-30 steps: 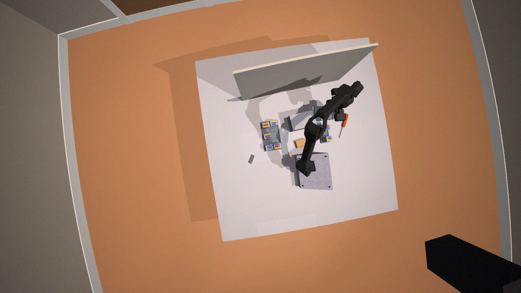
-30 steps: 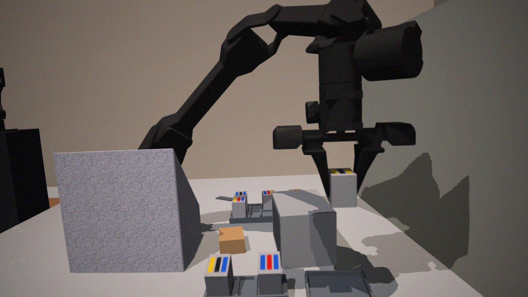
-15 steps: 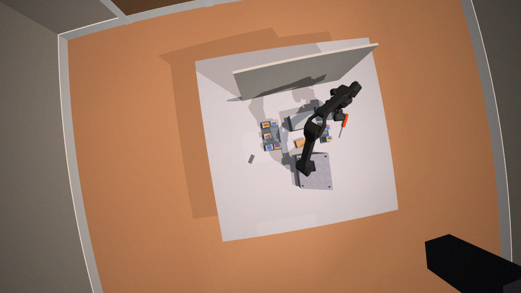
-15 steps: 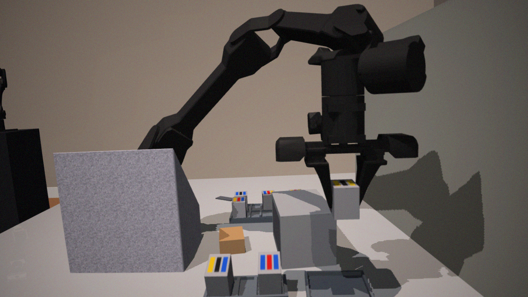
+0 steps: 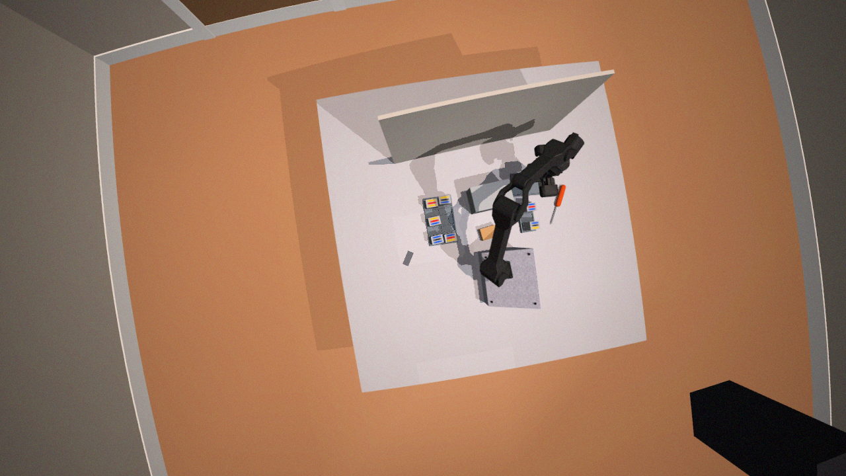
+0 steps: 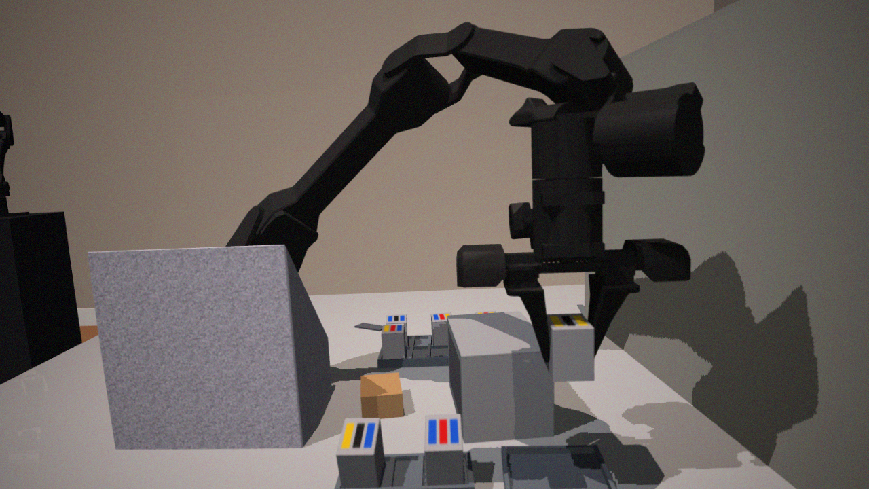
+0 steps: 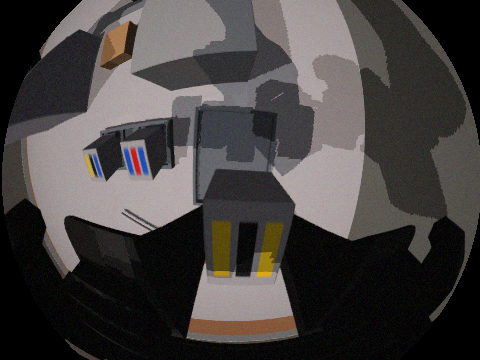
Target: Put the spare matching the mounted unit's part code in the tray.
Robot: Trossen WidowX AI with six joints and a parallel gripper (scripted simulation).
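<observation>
Now: gripper tip 12 cm above the tray and 1 cm past it. From my gripper tip the other things lie so: rack (15 cm behind, 12 cm below, 3 cm to the left); then blue pen (12 cm below, 7 cm to the right, 1 cm ahead); then mounted unit (19 cm to the left, 8 cm below, 4 cm behind).
</observation>
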